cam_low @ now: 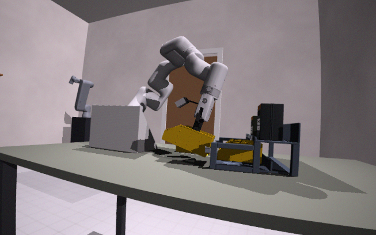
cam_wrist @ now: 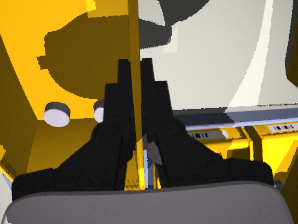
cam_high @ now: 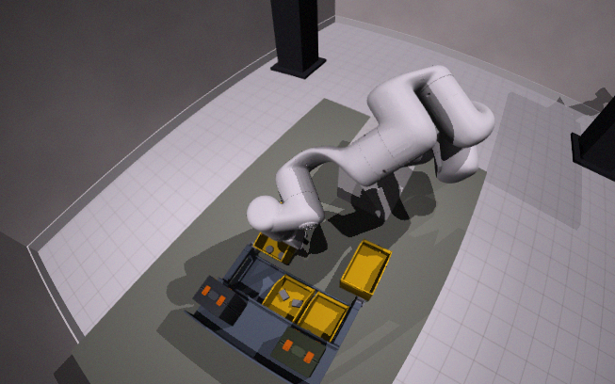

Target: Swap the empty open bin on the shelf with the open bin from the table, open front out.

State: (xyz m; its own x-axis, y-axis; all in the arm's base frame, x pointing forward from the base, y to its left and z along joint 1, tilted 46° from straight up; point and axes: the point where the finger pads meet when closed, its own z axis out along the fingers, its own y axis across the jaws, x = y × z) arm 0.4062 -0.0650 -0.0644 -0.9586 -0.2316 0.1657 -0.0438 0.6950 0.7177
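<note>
My gripper is now 10 cm above the shelf's front bar, 8 cm short of it and 7 cm to the right of it. Round my hand: black box (27 cm ahead, 5 cm above, 4 cm to the right).
</note>
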